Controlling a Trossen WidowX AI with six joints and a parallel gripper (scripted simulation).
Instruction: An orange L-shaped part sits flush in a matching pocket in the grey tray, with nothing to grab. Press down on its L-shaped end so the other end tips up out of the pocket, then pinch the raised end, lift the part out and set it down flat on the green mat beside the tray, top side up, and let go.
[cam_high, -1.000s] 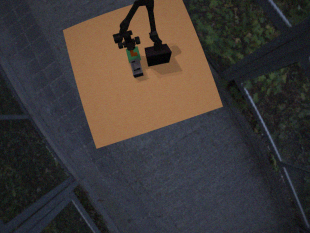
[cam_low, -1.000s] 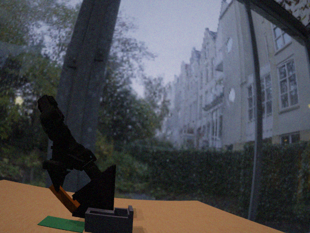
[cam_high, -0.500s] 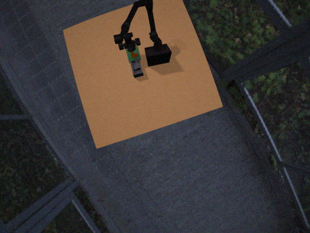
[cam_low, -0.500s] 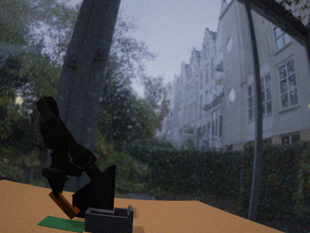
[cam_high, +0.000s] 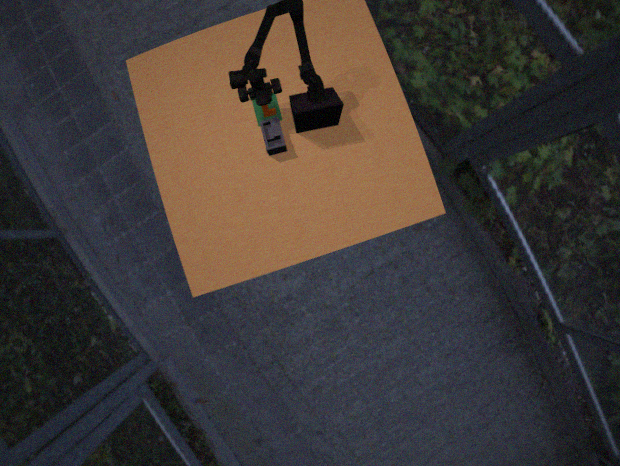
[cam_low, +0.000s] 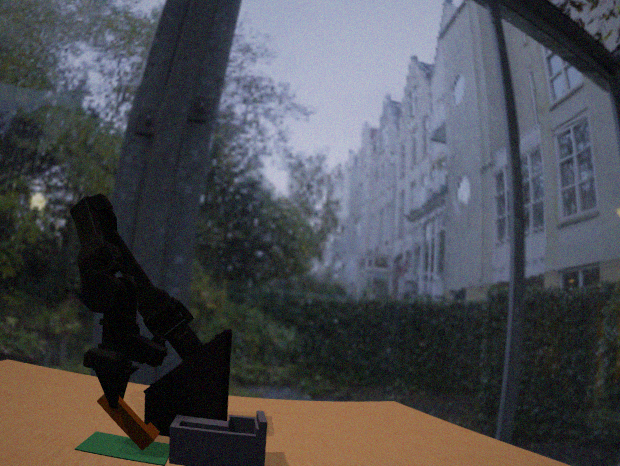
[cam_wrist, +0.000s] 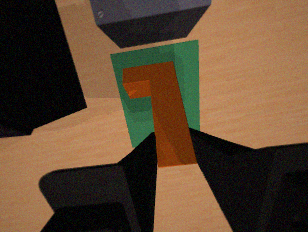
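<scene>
My gripper tip is 10 mm past the orange L-shaped part, 30 mm to the right of it and 30 mm above it. From my gripper tip the other things lie so: green mat 20 mm to the left, 90 mm below.
</scene>
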